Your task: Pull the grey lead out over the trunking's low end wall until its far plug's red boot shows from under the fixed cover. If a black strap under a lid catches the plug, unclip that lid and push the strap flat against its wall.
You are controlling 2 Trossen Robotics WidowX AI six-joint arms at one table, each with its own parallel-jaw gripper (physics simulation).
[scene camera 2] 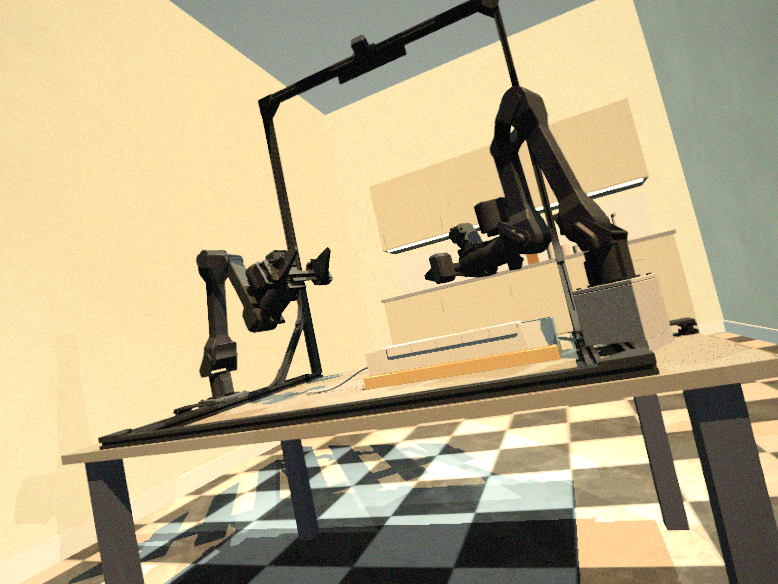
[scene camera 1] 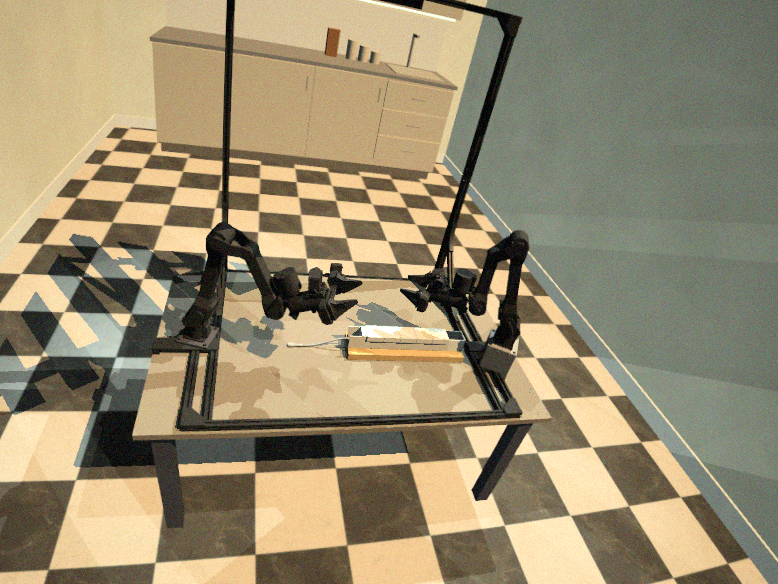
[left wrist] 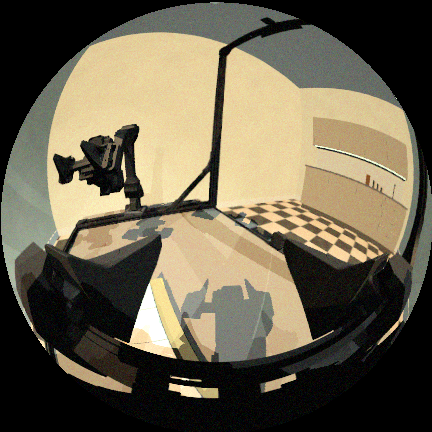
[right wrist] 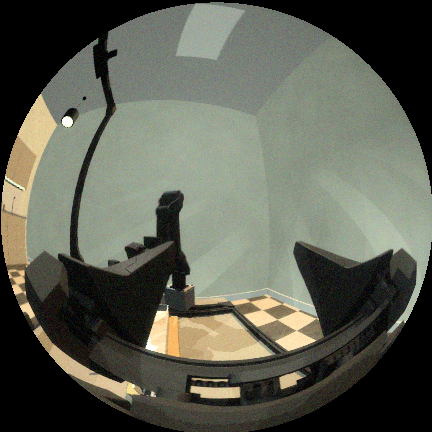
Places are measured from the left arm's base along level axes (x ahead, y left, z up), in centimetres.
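Pixels of known places: left gripper, between the fingertips: (scene camera 1: 404, 282) (left wrist: 224, 243); right gripper, between the fingertips: (scene camera 2: 313, 248) (scene camera 1: 360, 291) (left wrist: 65, 149) (right wrist: 237, 248); left arm's base, origin of its link: (scene camera 2: 613, 282) (scene camera 1: 503, 341) (right wrist: 178, 286); right arm's base, origin of its link: (scene camera 2: 223, 396) (scene camera 1: 197, 333) (left wrist: 135, 208).
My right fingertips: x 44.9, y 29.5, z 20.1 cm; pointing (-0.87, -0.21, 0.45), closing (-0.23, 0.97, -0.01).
Ahead of a thing's pixels: the offset from my right fingertips to its top centre. "pt": to the spot under its first point.
The pale trunking @(dx -14.0, dy -20.6, dz -23.8 cm) (scene camera 1: 402, 344) (scene camera 2: 452, 353) lies on the table, with seams between its lids. The grey lead @(pt dx +15.0, dy -4.9, dz -30.6 cm) (scene camera 1: 307, 344) (scene camera 2: 351, 375) comes out at its left end in both scene views and lies on the table. No red boot, plug or black strap can be made out. My left gripper (scene camera 1: 405, 283) (left wrist: 224, 243) is open and empty, above and behind the trunking in scene camera 1. My right gripper (scene camera 1: 358, 292) (scene camera 2: 311, 251) (right wrist: 237, 248) is open and empty, in the air behind the trunking's left end in scene camera 1. Neither touches the lead or trunking.
An orange strip @(pt dx -15.6, dy -15.6, dz -29.2 cm) (scene camera 1: 405, 355) (scene camera 2: 461, 367) runs along the trunking's front. A black frame (scene camera 1: 351, 421) (scene camera 2: 377, 405) borders the table, with tall posts rising from it. The left arm's grey base block (scene camera 1: 498, 360) (scene camera 2: 622, 314) stands near the trunking's right end. A kitchen counter stands behind.
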